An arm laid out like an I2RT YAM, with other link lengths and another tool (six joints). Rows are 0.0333 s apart.
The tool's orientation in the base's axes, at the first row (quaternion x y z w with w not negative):
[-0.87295, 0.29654, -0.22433, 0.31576]
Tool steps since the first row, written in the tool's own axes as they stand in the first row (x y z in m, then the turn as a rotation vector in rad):
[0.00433, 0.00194, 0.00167, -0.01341, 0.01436, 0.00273]
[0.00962, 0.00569, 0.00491, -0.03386, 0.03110, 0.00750]
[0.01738, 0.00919, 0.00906, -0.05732, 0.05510, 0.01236]
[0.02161, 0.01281, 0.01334, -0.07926, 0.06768, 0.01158]
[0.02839, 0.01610, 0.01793, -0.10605, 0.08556, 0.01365]
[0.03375, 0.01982, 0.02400, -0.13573, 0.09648, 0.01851]
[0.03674, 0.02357, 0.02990, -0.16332, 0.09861, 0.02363]
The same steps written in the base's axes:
[0.00337, -0.00337, -0.00161, -0.01352, 0.00101, -0.01448]
[0.00766, -0.00784, -0.00536, -0.03185, 0.00604, -0.03345]
[0.01436, -0.01341, -0.00908, -0.05504, 0.00854, -0.05807]
[0.01854, -0.01667, -0.01369, -0.07609, 0.01483, -0.07062]
[0.02487, -0.02128, -0.01777, -0.10100, 0.02219, -0.08978]
[0.03086, -0.02460, -0.02346, -0.12376, 0.03697, -0.10672]
[0.03503, -0.02645, -0.02955, -0.14156, 0.05597, -0.11740]

